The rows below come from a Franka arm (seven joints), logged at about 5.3 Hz.
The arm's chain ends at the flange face. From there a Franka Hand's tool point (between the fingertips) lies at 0.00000 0.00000 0.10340 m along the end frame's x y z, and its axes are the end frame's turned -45 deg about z.
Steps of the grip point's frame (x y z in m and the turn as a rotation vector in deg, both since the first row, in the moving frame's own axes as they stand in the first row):
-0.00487, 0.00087, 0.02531, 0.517, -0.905, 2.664
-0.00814, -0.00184, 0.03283, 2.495, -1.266, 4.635
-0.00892, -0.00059, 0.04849, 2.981, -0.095, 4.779
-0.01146, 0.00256, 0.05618, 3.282, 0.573, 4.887
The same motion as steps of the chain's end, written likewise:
-0.00100, 0.00361, 0.02533, -0.274, -1.006, 2.664
-0.00233, 0.00621, 0.03295, 0.869, -2.659, 4.635
-0.00296, 0.00973, 0.04863, 2.041, -2.175, 4.779
-0.00305, 0.01497, 0.05635, 2.726, -1.916, 4.887

